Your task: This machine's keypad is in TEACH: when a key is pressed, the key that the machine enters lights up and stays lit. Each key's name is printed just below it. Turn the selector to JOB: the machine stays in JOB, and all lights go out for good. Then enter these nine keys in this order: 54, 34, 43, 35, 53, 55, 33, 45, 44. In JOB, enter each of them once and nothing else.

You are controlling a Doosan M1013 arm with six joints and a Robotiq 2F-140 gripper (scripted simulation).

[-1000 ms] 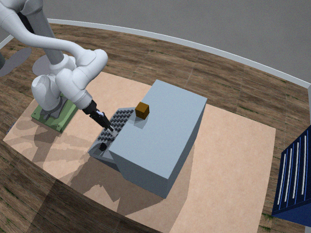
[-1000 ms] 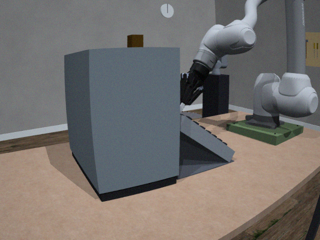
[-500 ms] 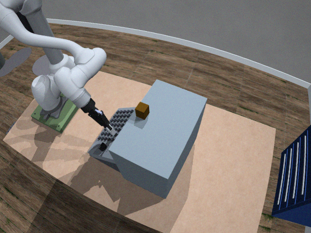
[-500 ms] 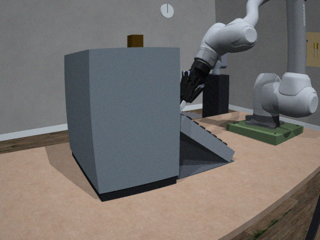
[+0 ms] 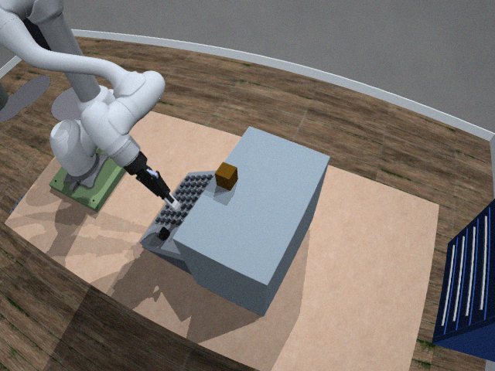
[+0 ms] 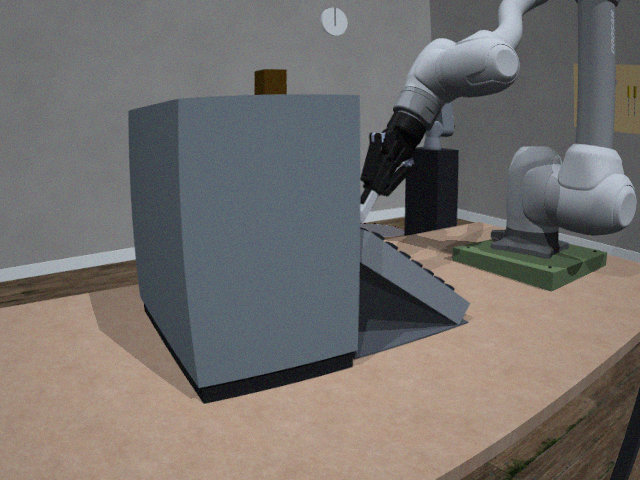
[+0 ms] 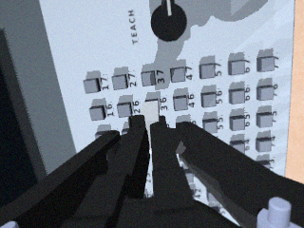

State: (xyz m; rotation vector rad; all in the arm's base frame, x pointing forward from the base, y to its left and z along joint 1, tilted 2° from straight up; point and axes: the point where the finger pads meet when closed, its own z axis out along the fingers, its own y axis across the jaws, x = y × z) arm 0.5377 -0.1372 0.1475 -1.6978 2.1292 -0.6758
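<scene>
The key lies 30 mm ahead of my hand, 100 mm to the left of it and 70 mm below it. From my hand the other things lie so: black selector knob (20 mm behind, 100 mm to the right, 60 mm below).
</scene>
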